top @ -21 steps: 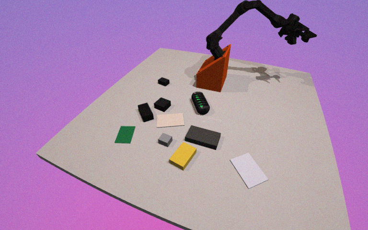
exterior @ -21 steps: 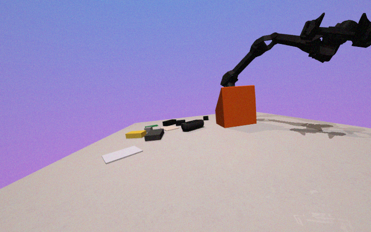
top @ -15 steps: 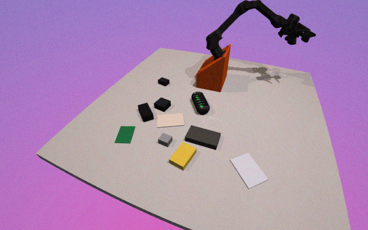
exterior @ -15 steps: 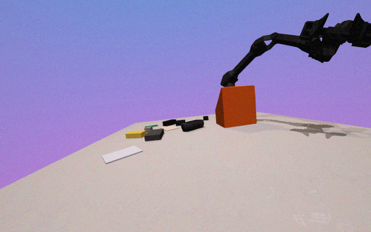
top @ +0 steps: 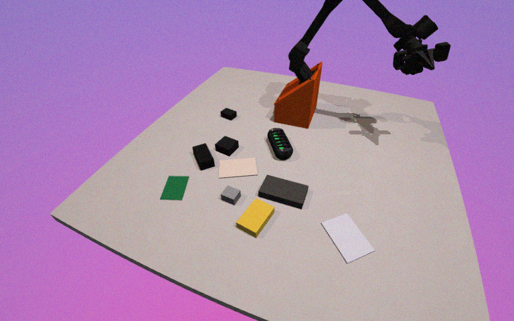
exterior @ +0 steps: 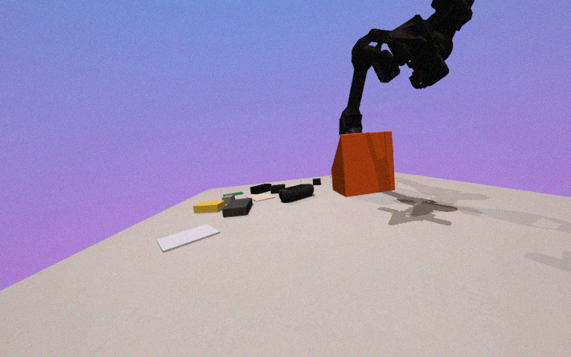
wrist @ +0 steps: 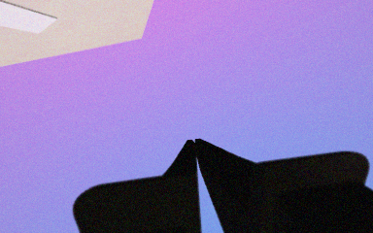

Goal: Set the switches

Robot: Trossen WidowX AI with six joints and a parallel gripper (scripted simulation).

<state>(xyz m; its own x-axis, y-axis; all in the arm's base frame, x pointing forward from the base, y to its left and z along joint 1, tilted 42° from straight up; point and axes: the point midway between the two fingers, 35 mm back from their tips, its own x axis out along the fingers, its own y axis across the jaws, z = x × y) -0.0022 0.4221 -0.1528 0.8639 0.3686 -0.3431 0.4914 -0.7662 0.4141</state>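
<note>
My gripper tip is 520 mm to the left of the beige card, 380 mm short of it and 350 mm above it. Round my gripper tip: grey cube: 510 mm ahead, 460 mm to the right, 340 mm below; then yellow block: 540 mm ahead, 350 mm to the right, 340 mm below; then dark grey box: 410 mm ahead, 340 mm below, 320 mm to the right.
</note>
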